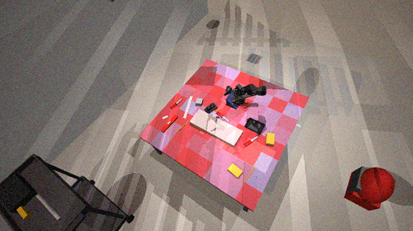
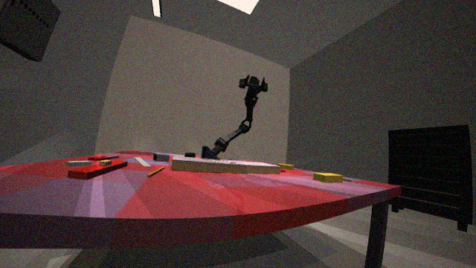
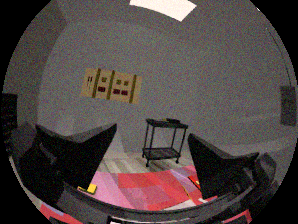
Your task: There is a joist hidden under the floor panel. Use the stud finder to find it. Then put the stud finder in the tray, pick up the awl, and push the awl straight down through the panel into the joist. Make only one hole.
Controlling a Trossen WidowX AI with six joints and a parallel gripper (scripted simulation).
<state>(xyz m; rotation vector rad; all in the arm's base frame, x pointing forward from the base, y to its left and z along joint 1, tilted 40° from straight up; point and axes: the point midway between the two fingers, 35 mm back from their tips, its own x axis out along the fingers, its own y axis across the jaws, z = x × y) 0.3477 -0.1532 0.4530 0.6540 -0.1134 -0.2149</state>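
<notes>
Right now my gripper tip is 51 cm above the stud finder, 32 cm to the left of it and 13 cm past it. The rest, counted from my gripper tip: black tray (54 cm below, 21 cm behind, 17 cm to the left); white ruler (55 cm below, 54 cm to the right, 2 cm ahead); grey block (53 cm below, 48 cm to the right, 10 cm behind).
</notes>
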